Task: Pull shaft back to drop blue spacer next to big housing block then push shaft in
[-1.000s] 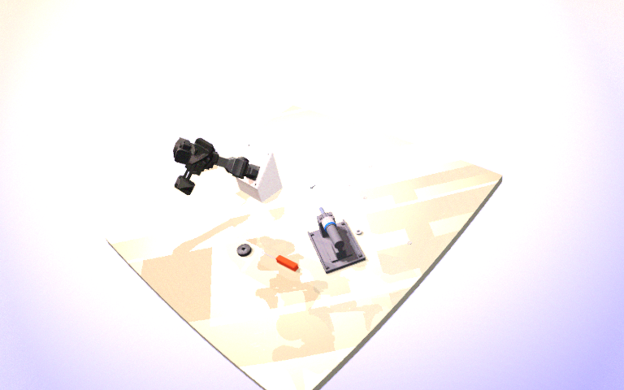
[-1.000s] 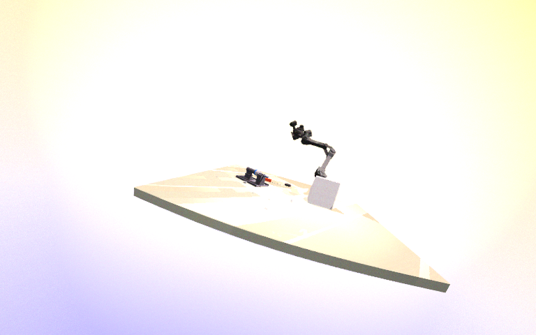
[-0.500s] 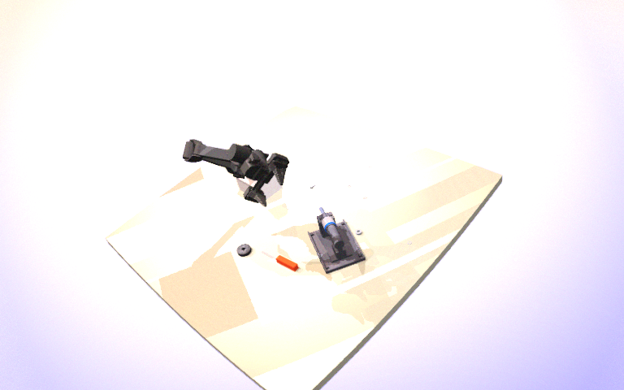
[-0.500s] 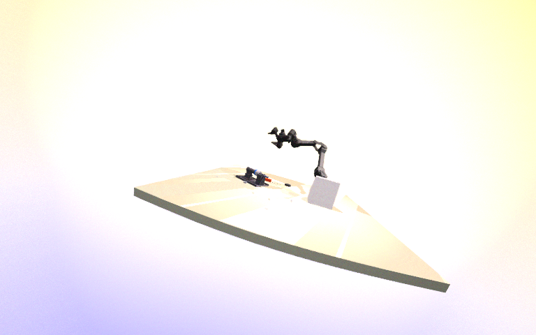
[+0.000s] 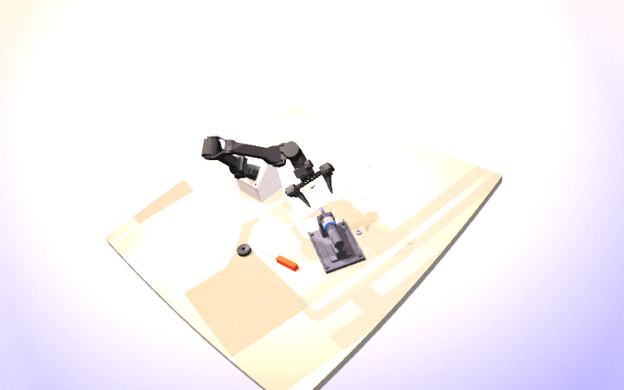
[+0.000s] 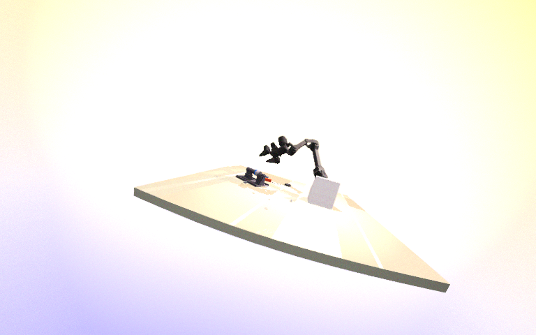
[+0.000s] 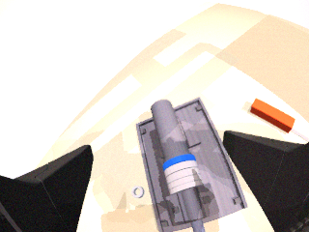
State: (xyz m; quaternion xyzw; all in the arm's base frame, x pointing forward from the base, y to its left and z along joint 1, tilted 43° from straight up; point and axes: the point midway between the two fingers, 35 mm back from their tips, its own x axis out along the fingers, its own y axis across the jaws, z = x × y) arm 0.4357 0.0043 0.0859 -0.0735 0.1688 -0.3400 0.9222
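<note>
My gripper tip is 1 cm past the pale spacer, 2 cm to the right of it and 12 cm above it. The rest, counted from my gripper tip: blue spacer 2 cm ahead, 12 cm below; then grey-blue shaft 1 cm to the left, 12 cm below; then black disc 25 cm behind, 22 cm to the right, 19 cm below.
</note>
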